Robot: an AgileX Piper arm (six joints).
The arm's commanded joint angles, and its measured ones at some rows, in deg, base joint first. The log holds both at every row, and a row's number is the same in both.
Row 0, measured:
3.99, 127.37, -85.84, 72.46, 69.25, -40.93
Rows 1 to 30, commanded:
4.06, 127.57, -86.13, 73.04, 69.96, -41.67
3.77, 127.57, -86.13, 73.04, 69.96, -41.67
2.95, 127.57, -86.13, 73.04, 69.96, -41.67
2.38, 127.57, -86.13, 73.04, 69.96, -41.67
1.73, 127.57, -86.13, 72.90, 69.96, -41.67
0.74, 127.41, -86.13, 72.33, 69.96, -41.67
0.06, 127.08, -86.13, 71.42, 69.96, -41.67
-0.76, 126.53, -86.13, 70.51, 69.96, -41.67
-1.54, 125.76, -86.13, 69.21, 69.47, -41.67
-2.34, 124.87, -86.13, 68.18, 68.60, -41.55
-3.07, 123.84, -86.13, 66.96, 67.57, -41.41
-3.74, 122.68, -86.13, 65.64, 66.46, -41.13
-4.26, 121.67, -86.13, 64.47, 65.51, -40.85
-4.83, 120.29, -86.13, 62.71, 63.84, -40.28
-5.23, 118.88, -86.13, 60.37, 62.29, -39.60
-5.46, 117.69, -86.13, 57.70, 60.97, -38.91
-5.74, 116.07, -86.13, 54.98, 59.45, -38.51
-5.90, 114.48, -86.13, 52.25, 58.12, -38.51
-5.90, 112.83, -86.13, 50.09, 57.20, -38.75
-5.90, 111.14, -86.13, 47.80, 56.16, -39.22
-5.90, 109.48, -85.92, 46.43, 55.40, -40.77
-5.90, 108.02, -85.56, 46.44, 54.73, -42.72
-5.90, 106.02, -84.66, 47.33, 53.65, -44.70
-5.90, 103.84, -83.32, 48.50, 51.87, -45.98
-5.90, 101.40, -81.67, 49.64, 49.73, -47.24
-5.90, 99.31, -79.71, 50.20, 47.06, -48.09
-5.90, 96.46, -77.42, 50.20, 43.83, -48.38
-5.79, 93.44, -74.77, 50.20, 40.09, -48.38
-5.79, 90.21, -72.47, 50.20, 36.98, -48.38
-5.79, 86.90, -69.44, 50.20, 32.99, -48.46
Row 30, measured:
-5.66, 97.48, -77.96, 49.23, 44.78, -46.87
